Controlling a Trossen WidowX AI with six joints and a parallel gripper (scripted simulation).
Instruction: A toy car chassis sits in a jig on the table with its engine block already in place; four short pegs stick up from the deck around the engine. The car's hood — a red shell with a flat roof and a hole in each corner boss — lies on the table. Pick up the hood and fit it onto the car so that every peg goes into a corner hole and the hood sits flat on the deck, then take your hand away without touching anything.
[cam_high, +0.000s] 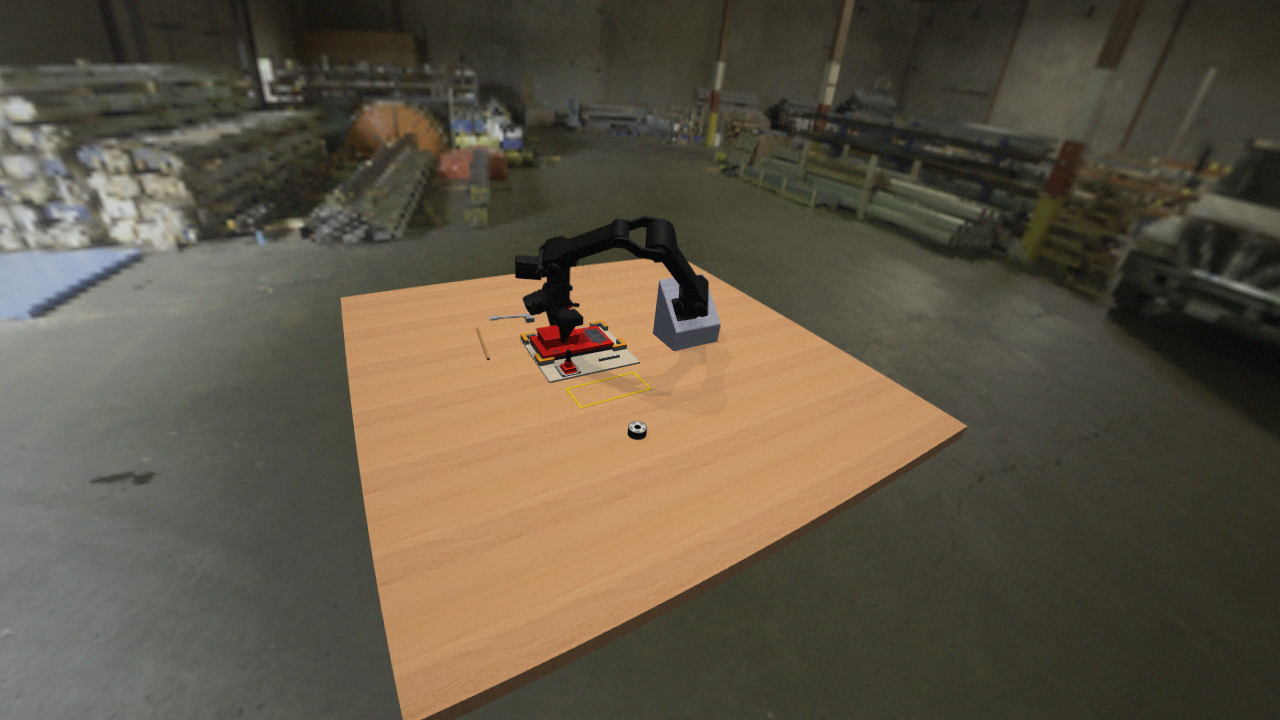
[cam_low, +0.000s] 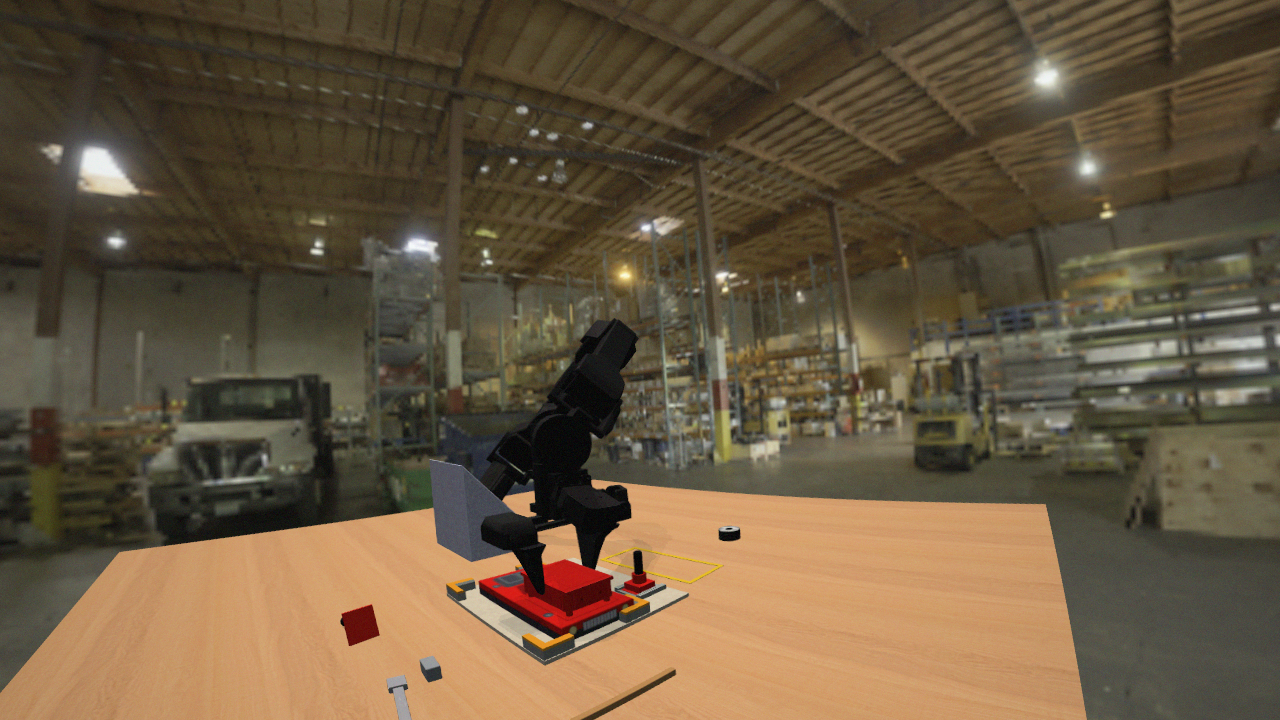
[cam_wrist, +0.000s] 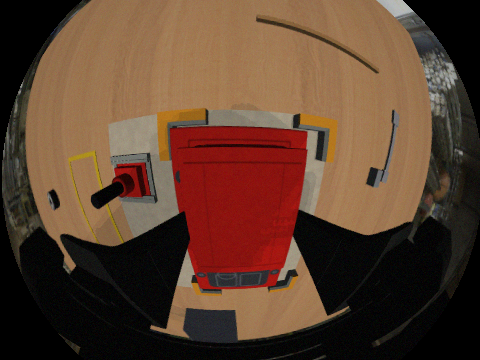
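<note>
The engine block is 20 mm below my gripper tip. The rest, counted from my gripper tip: jig plate 40 mm behind, 30 mm below, 10 mm to the left; thin stick 180 mm ahead, 100 mm to the right, 40 mm below; red hood 10 mm above.
</note>
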